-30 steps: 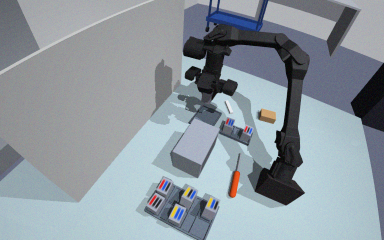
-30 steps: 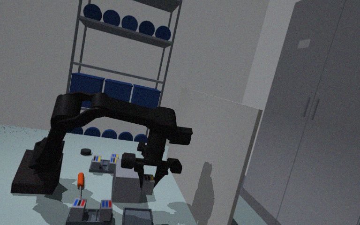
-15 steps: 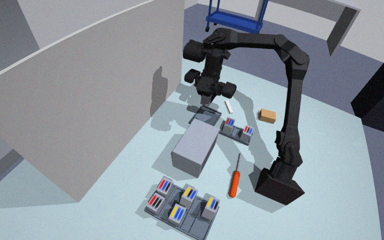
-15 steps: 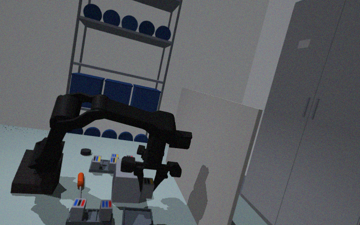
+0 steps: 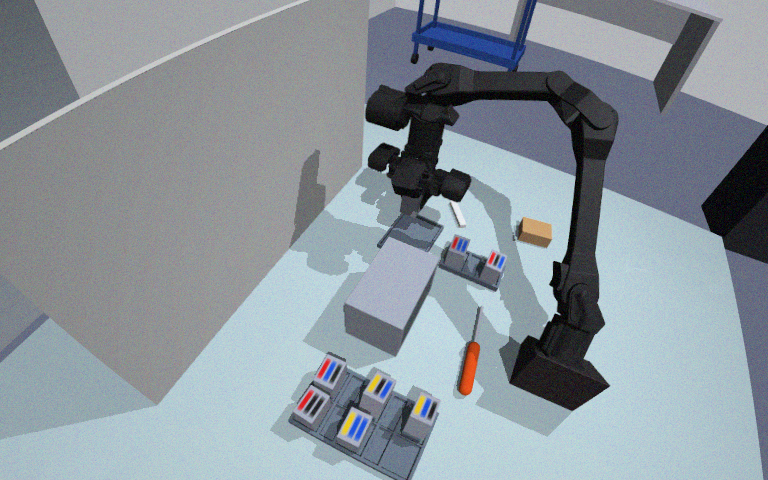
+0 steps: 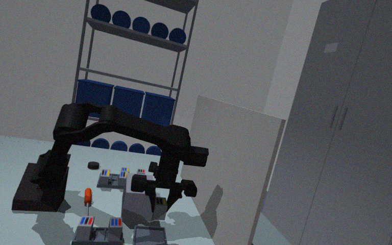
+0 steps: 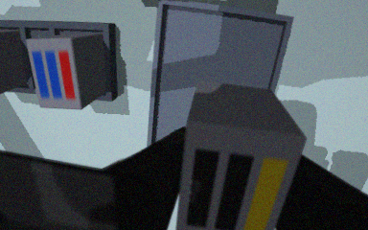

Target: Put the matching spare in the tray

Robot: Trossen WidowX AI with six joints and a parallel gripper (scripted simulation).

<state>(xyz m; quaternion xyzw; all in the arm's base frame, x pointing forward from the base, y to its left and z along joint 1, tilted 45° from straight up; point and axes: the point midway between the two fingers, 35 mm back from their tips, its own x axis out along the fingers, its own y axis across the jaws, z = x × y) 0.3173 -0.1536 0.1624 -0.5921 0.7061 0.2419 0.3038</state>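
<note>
Now: the flat tray 90 mm below my gripper tip and 10 mm behind it. The rest, counted from my gripper tip: white bar 110 mm to the right, 90 mm below, 90 mm behind; then small rack 150 mm behind, 90 mm below, 30 mm to the left; then grey spare 20 mm above.
</note>
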